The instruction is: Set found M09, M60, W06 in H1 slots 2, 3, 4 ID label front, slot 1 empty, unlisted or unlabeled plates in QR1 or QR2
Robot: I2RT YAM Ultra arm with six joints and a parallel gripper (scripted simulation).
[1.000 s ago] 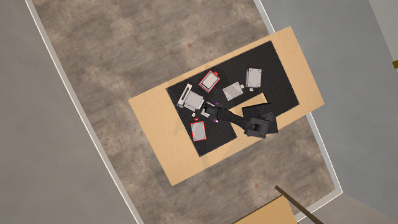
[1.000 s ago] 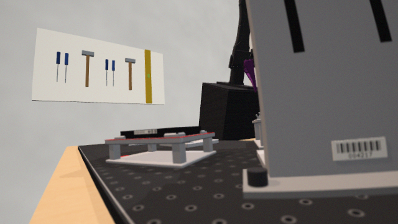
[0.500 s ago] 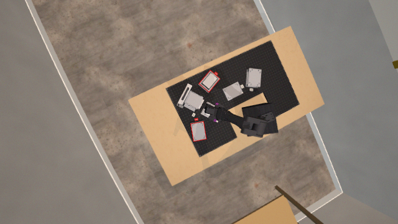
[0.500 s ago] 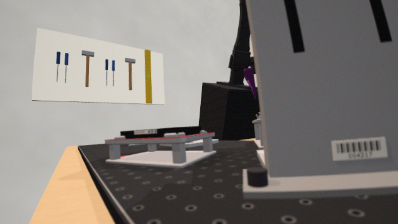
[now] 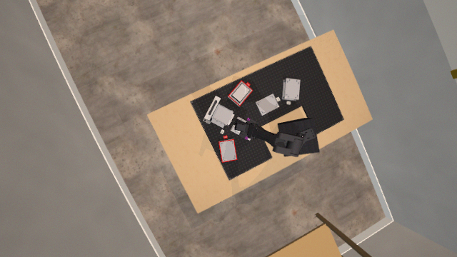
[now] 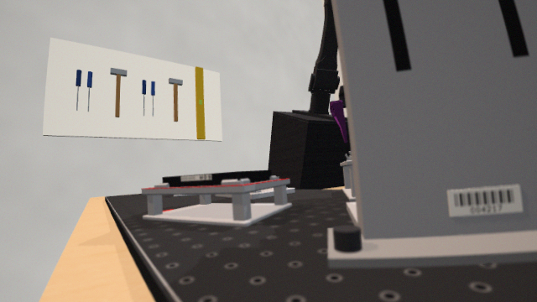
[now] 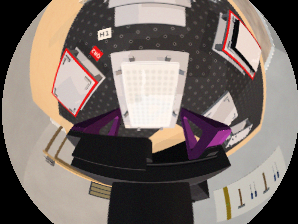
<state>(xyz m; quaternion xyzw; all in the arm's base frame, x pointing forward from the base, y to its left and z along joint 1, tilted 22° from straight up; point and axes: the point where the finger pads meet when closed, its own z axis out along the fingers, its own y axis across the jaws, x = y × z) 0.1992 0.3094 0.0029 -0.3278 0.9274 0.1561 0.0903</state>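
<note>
My hand is 30 mm above the white well plate. Also, from my hand: plate hotel H1: 210 mm ahead, 170 mm to the left, 50 mm above; red-rimmed nest: 180 mm to the left, 110 mm behind, 70 mm below; black-sided plate: 270 mm ahead, 80 mm to the right, 50 mm below.
</note>
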